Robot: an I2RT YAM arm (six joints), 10 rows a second.
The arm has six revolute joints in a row. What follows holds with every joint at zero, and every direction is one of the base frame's.
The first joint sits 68 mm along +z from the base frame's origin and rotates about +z.
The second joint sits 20 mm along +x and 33.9 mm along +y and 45.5 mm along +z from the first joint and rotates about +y.
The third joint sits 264 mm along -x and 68.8 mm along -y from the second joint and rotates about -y.
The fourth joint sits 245 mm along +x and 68.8 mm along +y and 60 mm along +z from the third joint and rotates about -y.
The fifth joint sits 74 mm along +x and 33.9 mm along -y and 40.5 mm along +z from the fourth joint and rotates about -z.
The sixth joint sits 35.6 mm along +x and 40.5 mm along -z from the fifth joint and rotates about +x.
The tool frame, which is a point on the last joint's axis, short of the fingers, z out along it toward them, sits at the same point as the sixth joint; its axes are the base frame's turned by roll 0, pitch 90 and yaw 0 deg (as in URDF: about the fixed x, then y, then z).
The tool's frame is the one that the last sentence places.
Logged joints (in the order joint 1, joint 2, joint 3, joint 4, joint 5, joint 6), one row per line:
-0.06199 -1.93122 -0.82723 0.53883 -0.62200 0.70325
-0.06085 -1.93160 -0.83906 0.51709 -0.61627 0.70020
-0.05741 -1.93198 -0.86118 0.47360 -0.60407 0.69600
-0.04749 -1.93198 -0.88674 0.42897 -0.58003 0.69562
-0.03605 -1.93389 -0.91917 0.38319 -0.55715 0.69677
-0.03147 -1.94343 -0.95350 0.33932 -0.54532 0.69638
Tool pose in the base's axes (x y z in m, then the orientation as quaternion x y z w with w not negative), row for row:
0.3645 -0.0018 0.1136 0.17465 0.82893 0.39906 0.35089
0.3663 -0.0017 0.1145 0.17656 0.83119 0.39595 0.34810
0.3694 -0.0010 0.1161 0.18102 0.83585 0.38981 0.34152
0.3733 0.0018 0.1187 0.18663 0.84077 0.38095 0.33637
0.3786 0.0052 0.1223 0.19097 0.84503 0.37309 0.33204
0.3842 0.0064 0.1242 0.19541 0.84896 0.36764 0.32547
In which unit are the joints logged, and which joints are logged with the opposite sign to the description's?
The joints are logged in radians. Opposite sign: joint 2, joint 3.
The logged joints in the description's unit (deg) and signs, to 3 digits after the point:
-3.552 110.651 47.397 30.873 -35.638 40.293
-3.486 110.673 48.075 29.627 -35.310 40.119
-3.289 110.694 49.342 27.135 -34.611 39.878
-2.721 110.694 50.806 24.578 -33.233 39.856
-2.066 110.804 52.665 21.955 -31.922 39.922
-1.803 111.350 54.632 19.442 -31.245 39.900

